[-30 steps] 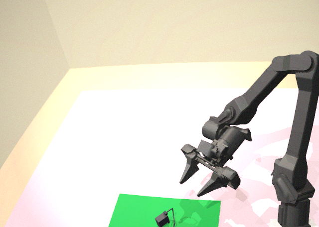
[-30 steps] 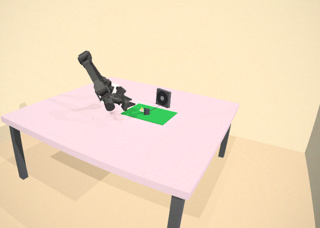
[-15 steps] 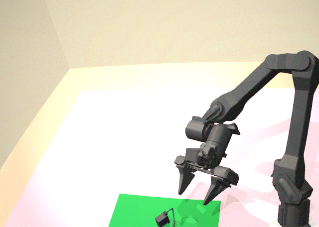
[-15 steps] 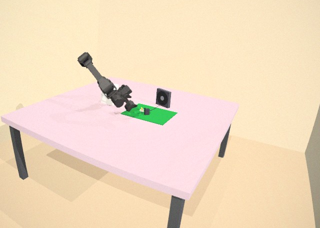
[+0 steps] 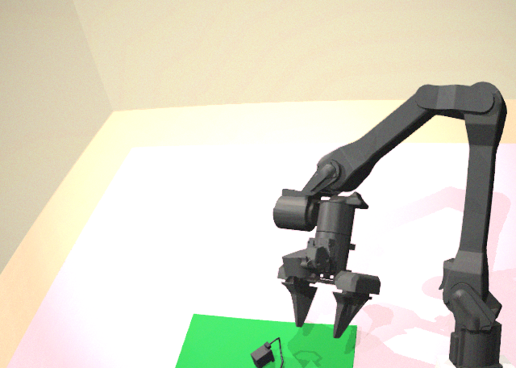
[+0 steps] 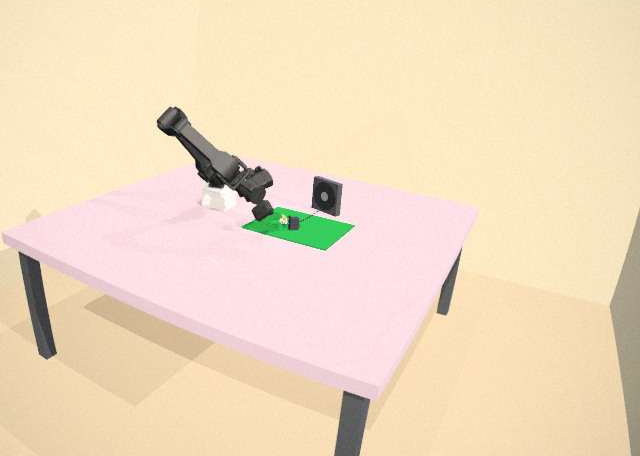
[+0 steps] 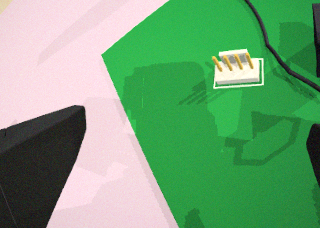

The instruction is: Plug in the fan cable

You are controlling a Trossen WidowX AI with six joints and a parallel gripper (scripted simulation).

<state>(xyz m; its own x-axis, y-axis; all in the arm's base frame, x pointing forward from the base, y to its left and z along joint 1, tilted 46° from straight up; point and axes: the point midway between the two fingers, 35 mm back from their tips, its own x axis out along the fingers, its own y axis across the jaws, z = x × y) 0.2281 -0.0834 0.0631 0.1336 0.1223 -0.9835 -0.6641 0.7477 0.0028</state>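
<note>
The dark fan plug lies 90 mm ahead of my gripper tip, 20 mm to the left of it and 60 mm below it. Round my gripper tip: black fan: 120 mm ahead, 230 mm to the left, 20 mm below; then pale fan header: 40 mm ahead, 60 mm to the left, 80 mm below; then green board: 100 mm ahead, 50 mm to the left, 90 mm below.
</note>
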